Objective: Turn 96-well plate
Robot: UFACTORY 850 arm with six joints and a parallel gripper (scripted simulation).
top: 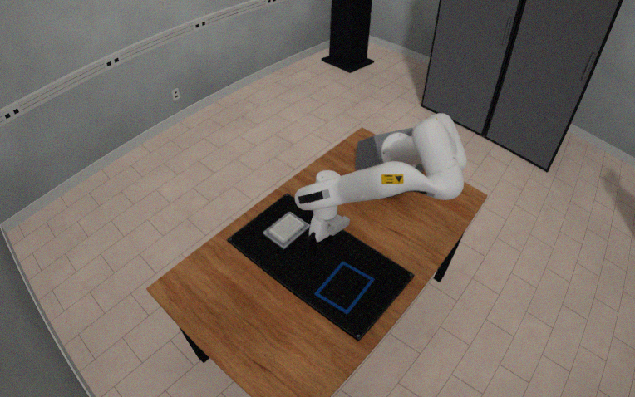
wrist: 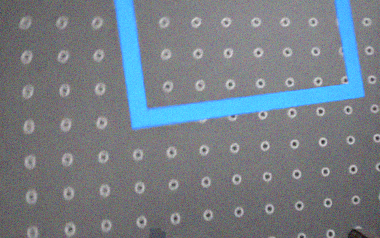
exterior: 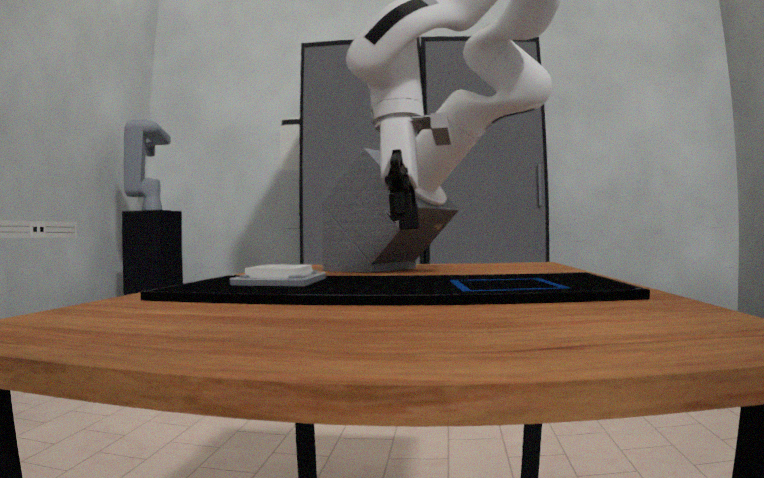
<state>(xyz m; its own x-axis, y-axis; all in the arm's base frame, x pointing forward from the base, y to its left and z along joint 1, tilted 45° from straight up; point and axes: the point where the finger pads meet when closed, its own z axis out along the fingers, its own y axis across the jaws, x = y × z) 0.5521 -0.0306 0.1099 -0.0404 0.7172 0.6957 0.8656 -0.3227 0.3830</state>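
Right now the white 96-well plate is 21 cm to the right of my hand, 8 cm below it and 1 cm behind it. Also, from my hand: grey plate nest (21 cm to the right, 9 cm below, 1 cm behind).
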